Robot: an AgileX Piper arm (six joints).
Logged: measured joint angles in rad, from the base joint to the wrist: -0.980, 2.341, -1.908, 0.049, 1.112, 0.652; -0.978, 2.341, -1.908, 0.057, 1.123, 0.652; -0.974, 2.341, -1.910, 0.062, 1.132, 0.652; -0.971, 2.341, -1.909, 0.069, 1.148, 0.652; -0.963, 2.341, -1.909, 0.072, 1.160, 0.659; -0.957, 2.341, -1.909, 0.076, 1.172, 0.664; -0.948, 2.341, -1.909, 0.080, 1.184, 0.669; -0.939, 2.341, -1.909, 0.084, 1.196, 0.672; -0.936, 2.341, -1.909, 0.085, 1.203, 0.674; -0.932, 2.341, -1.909, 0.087, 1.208, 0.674; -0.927, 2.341, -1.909, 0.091, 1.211, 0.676
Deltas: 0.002, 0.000, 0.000, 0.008, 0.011, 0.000; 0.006, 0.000, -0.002, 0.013, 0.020, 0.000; 0.009, 0.000, -0.001, 0.020, 0.036, 0.000; 0.017, 0.000, -0.001, 0.023, 0.048, 0.007; 0.023, 0.000, -0.001, 0.027, 0.060, 0.012; 0.032, 0.000, -0.001, 0.031, 0.072, 0.017; 0.041, 0.000, -0.001, 0.035, 0.084, 0.020; 0.044, 0.000, -0.001, 0.036, 0.091, 0.022; 0.048, 0.000, -0.001, 0.038, 0.096, 0.022; 0.053, 0.000, -0.001, 0.042, 0.099, 0.024
